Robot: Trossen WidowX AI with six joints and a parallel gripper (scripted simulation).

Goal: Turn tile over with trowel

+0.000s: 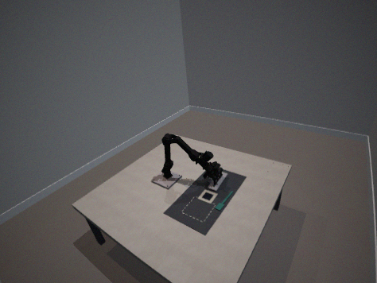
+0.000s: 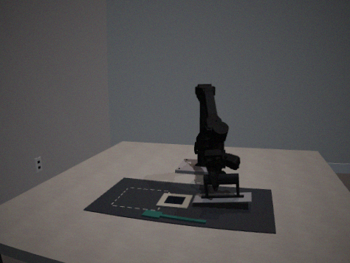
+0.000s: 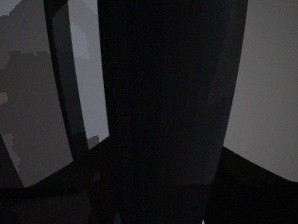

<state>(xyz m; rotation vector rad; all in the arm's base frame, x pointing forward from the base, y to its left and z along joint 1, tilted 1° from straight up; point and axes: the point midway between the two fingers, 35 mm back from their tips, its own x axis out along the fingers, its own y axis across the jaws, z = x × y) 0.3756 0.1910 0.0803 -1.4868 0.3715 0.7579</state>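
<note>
My gripper tip is now 150 mm to the left of the tile, 70 mm above it and 10 mm short of it. Round my gripper tip: green trowel 130 mm ahead, 110 mm to the right, 70 mm below.
</note>
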